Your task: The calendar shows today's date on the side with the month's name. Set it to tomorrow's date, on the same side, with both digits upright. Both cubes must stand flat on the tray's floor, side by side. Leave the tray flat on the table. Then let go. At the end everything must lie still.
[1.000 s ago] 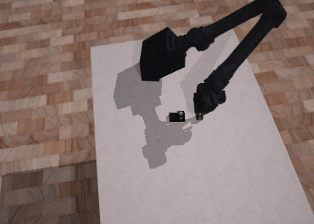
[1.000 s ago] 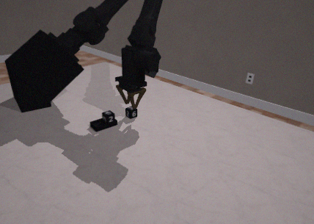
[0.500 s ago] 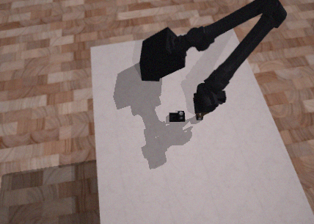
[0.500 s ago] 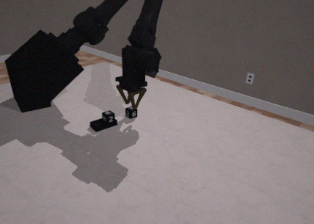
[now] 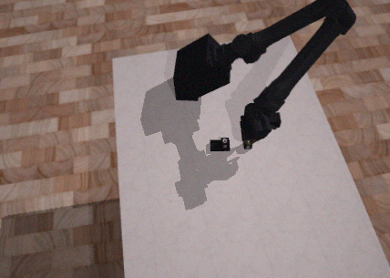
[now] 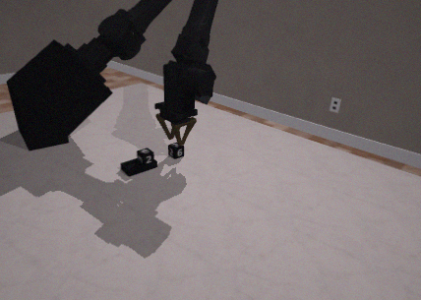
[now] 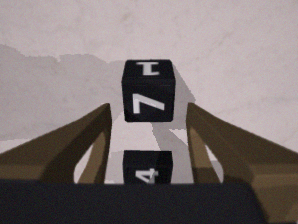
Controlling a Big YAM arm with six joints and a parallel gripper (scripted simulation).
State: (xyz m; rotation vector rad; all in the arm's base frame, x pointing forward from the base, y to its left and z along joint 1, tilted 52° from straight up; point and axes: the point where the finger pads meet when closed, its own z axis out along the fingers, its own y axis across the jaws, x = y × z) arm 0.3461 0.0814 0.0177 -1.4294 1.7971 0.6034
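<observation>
My gripper is now 3 cm above the black digit cube. Round my hand: black tray (1 cm behind, 11 cm to the right, 4 cm below).
</observation>
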